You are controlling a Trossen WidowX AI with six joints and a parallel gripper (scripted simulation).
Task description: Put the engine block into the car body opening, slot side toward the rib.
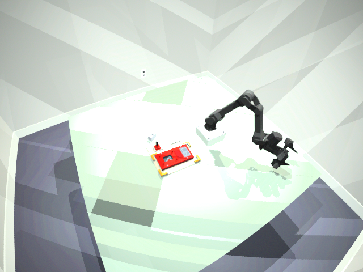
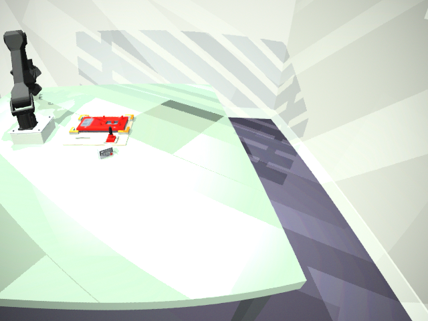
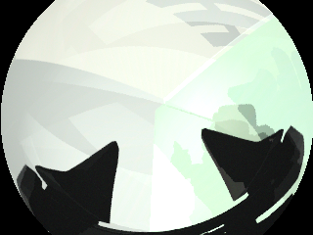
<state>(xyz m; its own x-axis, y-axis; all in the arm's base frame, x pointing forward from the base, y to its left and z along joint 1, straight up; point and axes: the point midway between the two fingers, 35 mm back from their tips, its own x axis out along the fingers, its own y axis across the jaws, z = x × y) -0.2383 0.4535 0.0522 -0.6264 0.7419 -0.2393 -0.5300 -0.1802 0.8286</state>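
My gripper tip is 61 cm short of the grey engine block, 61 cm to the left of it and 8 cm above it.
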